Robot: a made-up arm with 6 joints.
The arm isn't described. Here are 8 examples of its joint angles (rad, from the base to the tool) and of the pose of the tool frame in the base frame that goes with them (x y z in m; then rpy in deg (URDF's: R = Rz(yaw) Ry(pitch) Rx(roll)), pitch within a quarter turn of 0, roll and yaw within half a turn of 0).
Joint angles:
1: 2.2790 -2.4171 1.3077 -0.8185 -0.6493 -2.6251
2: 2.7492 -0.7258 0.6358 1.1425 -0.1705 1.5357
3: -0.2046 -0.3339 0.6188 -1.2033 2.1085 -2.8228
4: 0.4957 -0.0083 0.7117 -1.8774 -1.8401 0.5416
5: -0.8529 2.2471 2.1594 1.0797 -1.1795 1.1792
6: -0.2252 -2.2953 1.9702 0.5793 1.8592 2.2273
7: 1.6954 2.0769 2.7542 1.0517 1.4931 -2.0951
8: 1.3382 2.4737 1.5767 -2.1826 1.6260 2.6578
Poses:
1: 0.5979 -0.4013 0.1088 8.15 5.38 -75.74
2: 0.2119 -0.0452 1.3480 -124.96 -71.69 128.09
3: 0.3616 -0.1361 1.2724 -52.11 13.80 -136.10
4: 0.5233 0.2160 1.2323 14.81 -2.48 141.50
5: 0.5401 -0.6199 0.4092 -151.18 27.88 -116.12
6: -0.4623 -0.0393 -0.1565 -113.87 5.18 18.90
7: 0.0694 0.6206 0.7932 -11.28 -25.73 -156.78
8: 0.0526 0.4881 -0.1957 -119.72 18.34 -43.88
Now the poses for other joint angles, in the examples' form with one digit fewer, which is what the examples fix.
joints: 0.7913 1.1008 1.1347 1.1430 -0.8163 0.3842
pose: 0.616 0.629 0.859 -93.3 16.2 1.7
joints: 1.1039 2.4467 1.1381 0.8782 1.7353 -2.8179
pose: 0.358 0.347 -0.201 149.3 -18.8 116.5
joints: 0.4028 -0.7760 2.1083 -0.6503 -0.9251 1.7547
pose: -0.566 -0.409 0.972 145.5 -50.2 154.1
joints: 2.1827 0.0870 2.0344 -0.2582 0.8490 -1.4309
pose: 0.206 0.045 1.345 -92.3 -20.3 -43.1
